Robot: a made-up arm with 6 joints.
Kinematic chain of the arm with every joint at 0, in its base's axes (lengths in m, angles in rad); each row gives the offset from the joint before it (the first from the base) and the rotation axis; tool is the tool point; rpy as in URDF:
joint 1: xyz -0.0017 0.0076 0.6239 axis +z
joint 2: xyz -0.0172 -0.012 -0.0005 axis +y
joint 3: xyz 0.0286 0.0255 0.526 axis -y
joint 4: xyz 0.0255 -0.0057 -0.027 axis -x
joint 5: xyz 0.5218 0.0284 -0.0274 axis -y
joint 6: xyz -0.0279 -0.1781 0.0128 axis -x
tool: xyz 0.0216 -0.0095 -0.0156 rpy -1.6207 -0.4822 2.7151
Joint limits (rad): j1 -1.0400..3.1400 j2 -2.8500..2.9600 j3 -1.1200..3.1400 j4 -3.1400..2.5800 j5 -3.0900..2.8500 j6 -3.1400..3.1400
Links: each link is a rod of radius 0.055 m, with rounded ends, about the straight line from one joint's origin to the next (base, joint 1, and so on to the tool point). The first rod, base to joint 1, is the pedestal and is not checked.
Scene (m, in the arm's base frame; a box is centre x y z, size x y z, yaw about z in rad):
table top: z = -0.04
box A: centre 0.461 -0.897 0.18 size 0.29 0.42 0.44 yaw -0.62
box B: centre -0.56 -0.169 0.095 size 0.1 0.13 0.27 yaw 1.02
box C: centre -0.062 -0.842 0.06 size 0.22 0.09 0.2 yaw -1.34
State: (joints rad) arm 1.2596 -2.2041 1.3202 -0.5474 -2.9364 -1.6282
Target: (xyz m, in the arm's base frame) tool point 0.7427 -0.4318 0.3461
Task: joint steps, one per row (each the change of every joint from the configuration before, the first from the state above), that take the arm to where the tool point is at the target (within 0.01 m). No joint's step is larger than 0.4 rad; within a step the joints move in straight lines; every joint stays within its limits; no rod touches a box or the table.
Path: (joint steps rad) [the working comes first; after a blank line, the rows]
Joints at the target: 2.5010 -2.5960 0.4779 -0.5281 -2.9458 -1.6087
Straight joint move there: touches box A, box C.

1: 0.1578 0.3754 -0.2631 0.1293 0.0912 0.0568
2: 0.1578 0.3754 -0.2632 0.1294 0.0911 0.0569
3: 0.1579 0.3754 -0.2631 0.1293 0.0912 0.0568
4: 0.1578 0.3754 -0.2631 0.1294 0.0912 0.0569
5: 0.1578 0.3754 -0.2631 0.1293 0.0911 0.0568
6: 0.1578 0.3753 -0.2632 0.1294 0.0912 0.0569
7: 0.0421 -0.3777 0.1053 -0.1081 -0.0795 -0.0460
8: 0.0420 -0.3778 0.1052 -0.1081 -0.0795 -0.0459
9: 0.0421 -0.3777 0.1052 -0.1081 -0.0795 -0.0459
10: 0.0421 -0.3778 0.1052 -0.1082 -0.0795 -0.0460
11: 0.0421 -0.3777 0.1052 -0.1081 -0.0795 -0.0459
12: 0.0420 -0.3778 0.1052 -0.1081 -0.0794 -0.0459
13: 0.0421 -0.3777 0.1052 -0.1081 -0.0795 -0.0460

